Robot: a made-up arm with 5 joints. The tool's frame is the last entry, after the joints. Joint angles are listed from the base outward. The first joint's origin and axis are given. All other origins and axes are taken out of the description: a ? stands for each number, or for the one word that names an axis. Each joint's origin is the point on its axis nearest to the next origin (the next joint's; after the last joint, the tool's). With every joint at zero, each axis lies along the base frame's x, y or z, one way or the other. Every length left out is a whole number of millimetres.
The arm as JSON. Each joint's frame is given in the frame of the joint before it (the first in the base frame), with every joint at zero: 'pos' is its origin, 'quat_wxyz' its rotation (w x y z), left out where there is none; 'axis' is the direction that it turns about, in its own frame. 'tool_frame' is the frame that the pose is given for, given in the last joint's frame.
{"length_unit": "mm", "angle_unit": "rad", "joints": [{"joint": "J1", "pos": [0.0, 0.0, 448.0], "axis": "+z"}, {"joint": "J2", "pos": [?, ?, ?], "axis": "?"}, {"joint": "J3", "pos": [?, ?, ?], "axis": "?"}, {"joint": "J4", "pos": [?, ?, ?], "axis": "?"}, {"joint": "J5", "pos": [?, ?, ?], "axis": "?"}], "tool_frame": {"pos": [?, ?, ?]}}
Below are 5 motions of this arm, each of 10 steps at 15 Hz.
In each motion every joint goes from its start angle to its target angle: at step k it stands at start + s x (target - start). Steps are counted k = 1, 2, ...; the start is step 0. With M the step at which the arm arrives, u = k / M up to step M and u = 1 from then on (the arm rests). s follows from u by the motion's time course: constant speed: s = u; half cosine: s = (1 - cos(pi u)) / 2; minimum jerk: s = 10 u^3 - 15 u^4 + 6 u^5.
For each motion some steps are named. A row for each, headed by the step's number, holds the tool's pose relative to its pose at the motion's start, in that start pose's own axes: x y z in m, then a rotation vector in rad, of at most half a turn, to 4 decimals.
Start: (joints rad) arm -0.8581 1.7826 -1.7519 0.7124 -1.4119
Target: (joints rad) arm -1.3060 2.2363 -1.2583 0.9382 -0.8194
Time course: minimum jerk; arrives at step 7
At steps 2, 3, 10:
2: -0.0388 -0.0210 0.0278 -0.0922 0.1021 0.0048
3: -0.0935 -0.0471 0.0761 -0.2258 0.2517 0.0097
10: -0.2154 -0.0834 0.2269 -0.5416 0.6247 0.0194

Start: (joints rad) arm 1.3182 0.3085 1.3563 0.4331 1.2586
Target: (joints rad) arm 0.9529 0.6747 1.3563 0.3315 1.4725
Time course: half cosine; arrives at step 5
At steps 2, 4, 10:
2: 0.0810 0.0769 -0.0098 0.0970 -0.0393 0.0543
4: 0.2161 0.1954 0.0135 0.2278 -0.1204 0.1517
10: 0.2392 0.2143 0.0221 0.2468 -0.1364 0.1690

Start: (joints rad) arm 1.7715 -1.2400 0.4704 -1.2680 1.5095
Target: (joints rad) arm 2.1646 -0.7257 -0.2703 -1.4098 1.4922
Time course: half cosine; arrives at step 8
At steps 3, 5, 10:
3: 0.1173 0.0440 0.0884 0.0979 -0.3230 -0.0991
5: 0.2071 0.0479 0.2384 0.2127 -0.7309 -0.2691
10: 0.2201 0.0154 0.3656 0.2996 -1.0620 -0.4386

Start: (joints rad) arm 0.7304 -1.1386 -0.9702 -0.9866 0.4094
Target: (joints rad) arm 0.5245 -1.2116 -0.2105 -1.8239 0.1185
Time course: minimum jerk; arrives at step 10
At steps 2, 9, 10:
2: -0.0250 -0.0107 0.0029 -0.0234 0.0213 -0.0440
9: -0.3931 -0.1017 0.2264 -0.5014 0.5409 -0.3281
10: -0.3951 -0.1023 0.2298 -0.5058 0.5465 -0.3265

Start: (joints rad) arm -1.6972 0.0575 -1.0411 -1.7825 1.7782
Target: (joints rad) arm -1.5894 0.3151 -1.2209 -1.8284 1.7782
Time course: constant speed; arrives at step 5
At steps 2, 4, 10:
2: 0.0151 0.0016 0.0199 0.0972 -0.1004 -0.0888
4: 0.0275 -0.0023 0.0417 0.1942 -0.1991 -0.1794
10: 0.0324 -0.0064 0.0530 0.2426 -0.2477 -0.2254

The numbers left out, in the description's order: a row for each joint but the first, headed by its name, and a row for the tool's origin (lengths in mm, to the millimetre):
J2: xyz 76.0 340.0 0.0, axis -y
J3: xyz 11.0 0.0 -54.0, axis -z
J4: xyz -128.0 -162.0 0.0, axis +x
J5: xyz 0.0 -153.0 -97.0, axis +y
tool: xyz 55.0 0.0 -283.0

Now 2 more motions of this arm.
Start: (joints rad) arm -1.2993 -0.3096 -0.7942 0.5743 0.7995
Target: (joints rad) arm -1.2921 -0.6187 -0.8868 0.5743 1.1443
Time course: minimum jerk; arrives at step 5
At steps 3, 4, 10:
3: -0.1058 0.0449 -0.0314 0.1115 0.3929 0.1094
4: -0.1451 0.0578 -0.0315 0.1482 0.5394 0.1609
10: -0.1537 0.0602 -0.0307 0.1559 0.5719 0.1731

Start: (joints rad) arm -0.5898 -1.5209 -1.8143 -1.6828 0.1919
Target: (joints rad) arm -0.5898 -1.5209 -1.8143 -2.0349 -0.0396
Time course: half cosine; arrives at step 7
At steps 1, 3, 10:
1: 0.0027 -0.0067 0.0033 -0.0171 -0.0115 -0.0032
3: 0.0205 -0.0510 0.0301 -0.1354 -0.0899 -0.0200
10: 0.0490 -0.1208 0.0947 -0.3519 -0.2291 -0.0268

